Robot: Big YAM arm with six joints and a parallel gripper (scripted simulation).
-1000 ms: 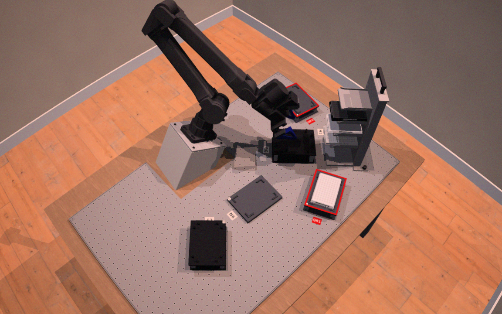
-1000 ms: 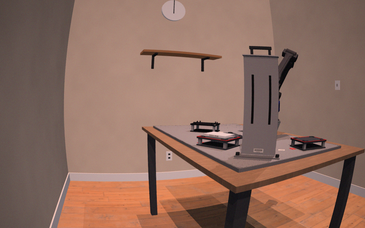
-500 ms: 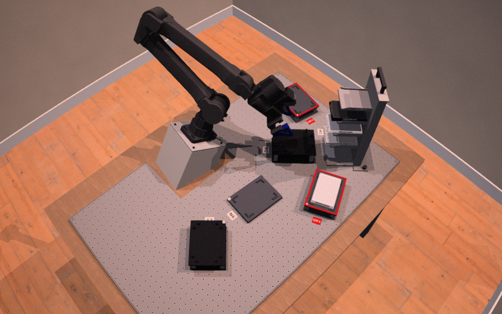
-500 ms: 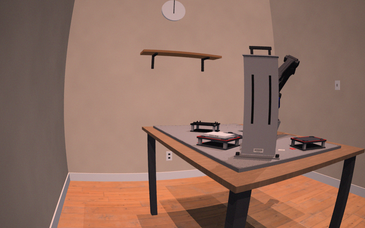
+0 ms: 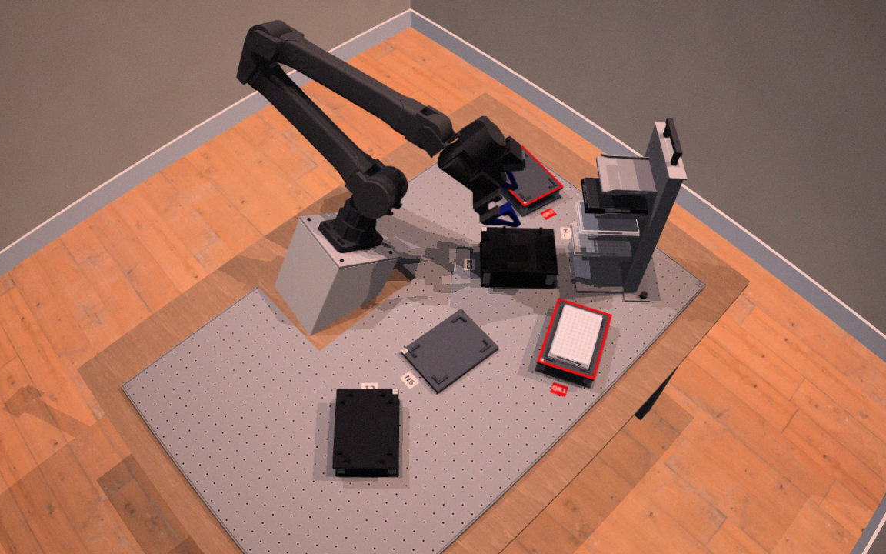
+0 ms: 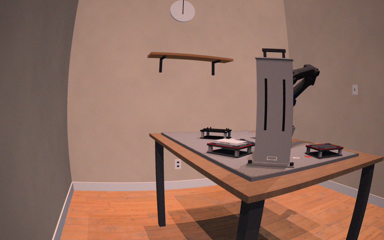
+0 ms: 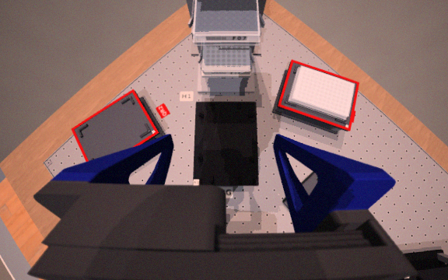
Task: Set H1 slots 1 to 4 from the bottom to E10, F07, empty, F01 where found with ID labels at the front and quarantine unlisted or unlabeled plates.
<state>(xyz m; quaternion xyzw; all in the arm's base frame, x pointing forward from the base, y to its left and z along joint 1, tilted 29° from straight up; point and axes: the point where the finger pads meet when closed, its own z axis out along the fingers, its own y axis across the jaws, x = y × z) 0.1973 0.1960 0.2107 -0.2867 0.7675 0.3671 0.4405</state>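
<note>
My gripper is now 15 cm to the right of the black plate, 13 cm short of it and 4 cm below it. The rest, counted from my hand: H1 deck label 20 cm below, 17 cm to the left, 2 cm ahead; then black regrip nest RG 15 cm below, 2 cm to the left, 2 cm ahead; then hotel back wall 21 cm to the left, 18 cm ahead, 1 cm below.
</note>
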